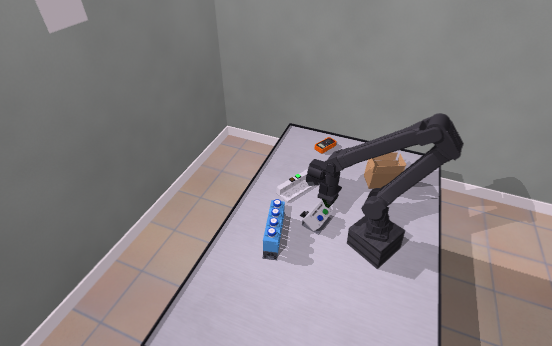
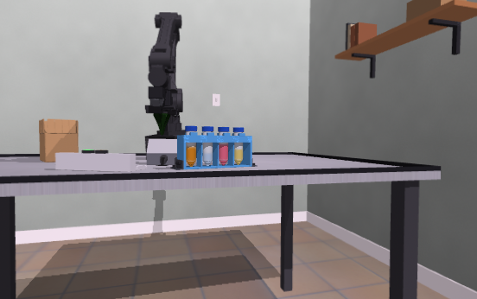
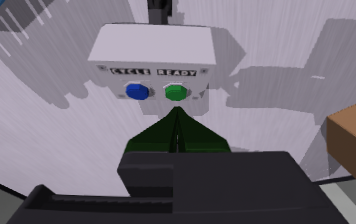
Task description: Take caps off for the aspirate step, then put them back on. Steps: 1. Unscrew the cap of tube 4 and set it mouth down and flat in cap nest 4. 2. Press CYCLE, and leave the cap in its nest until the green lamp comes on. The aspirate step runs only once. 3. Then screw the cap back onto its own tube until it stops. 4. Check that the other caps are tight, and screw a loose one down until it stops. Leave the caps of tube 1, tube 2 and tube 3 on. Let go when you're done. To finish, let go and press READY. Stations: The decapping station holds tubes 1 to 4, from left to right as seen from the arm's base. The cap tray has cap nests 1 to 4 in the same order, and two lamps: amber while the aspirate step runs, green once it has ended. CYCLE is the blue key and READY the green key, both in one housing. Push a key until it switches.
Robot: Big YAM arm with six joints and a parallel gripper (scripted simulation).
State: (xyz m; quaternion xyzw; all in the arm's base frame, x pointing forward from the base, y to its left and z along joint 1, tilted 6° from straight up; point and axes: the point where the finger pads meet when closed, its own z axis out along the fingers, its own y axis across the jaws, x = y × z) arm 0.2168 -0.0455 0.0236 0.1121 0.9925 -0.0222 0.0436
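Right now my hand is 4 cm above the green ready key. The rest, counted from my hand: white key housing (3 cm ahead, 2 cm to the left, 5 cm below); then blue cycle key (2 cm ahead, 4 cm to the left, 4 cm below); then cardboard box (20 cm behind, 37 cm to the right, 4 cm below).
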